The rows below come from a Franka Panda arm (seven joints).
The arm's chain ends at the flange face. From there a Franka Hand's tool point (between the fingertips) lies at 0.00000 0.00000 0.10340 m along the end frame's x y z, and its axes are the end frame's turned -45 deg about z.
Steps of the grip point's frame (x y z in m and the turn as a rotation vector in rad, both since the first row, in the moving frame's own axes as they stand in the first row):
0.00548, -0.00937, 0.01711, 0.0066, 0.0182, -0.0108
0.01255, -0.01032, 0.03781, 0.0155, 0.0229, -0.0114
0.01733, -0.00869, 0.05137, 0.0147, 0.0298, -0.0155
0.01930, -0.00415, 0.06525, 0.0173, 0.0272, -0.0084
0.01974, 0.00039, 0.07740, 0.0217, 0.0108, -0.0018
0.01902, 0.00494, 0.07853, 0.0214, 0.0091, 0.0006
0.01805, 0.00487, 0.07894, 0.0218, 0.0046, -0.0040
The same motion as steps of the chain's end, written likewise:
-0.00359, -0.00868, 0.01713, 0.0175, 0.0082, -0.0108
0.00105, -0.01336, 0.03785, 0.0272, 0.0052, -0.0114
0.00503, -0.01514, 0.05143, 0.0315, 0.0107, -0.0155
0.01000, -0.01333, 0.06530, 0.0315, 0.0070, -0.0084
0.01503, -0.01131, 0.07743, 0.0230, -0.0077, -0.0018
0.01784, -0.00773, 0.07856, 0.0216, -0.0087, 0.0006
0.01747, -0.00739, 0.07897, 0.0187, -0.0122, -0.0040

